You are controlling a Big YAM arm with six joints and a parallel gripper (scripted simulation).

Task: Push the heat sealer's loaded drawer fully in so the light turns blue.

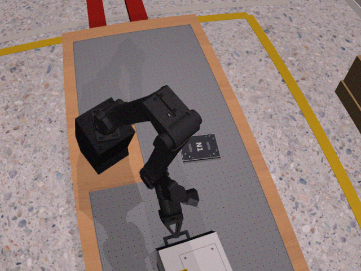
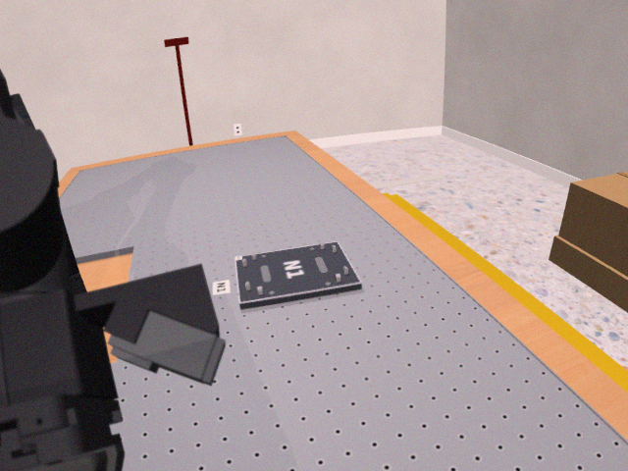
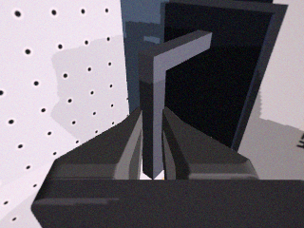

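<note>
The black drawer is 12 cm to the right of my hand and 1 cm below it.
</note>
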